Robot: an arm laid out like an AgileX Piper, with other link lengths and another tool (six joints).
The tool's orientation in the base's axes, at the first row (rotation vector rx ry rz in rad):
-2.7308 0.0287 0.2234
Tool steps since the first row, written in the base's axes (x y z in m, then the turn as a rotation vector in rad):
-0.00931 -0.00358 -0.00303 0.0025 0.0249 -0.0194
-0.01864 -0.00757 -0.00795 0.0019 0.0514 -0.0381
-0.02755 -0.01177 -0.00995 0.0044 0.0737 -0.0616
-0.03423 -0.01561 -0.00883 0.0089 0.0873 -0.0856
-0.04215 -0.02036 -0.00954 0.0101 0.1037 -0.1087
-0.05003 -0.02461 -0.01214 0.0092 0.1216 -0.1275
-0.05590 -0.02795 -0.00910 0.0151 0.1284 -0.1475
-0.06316 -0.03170 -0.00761 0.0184 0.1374 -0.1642
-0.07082 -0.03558 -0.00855 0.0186 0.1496 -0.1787
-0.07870 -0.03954 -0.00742 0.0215 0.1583 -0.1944
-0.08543 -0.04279 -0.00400 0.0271 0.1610 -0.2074
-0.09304 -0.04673 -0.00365 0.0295 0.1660 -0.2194
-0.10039 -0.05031 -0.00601 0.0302 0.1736 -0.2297
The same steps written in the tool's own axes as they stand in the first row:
-0.00875 0.00495 0.00276 0.0059 -0.0155 0.0270
-0.01721 0.01102 0.00709 0.0086 -0.0326 0.0544
-0.02574 0.01612 0.00861 0.0151 -0.0442 0.0841
-0.03256 0.01957 0.00711 0.0235 -0.0476 0.1105
-0.04032 0.02462 0.00710 0.0286 -0.0538 0.1377
-0.04773 0.02995 0.00900 0.0309 -0.0629 0.1619
-0.05405 0.03215 0.00582 0.0400 -0.0617 0.1818
-0.06150 0.03540 0.00411 0.0461 -0.0637 0.2000
-0.06895 0.03974 0.00461 0.0487 -0.0693 0.2179
-0.07696 0.04335 0.00323 0.0542 -0.0714 0.2351
-0.08419 0.04536 -0.00012 0.0619 -0.0691 0.2471
-0.09180 0.04925 -0.00083 0.0662 -0.0692 0.2596
-0.09872 0.05384 0.00103 0.0686 -0.0722 0.2718

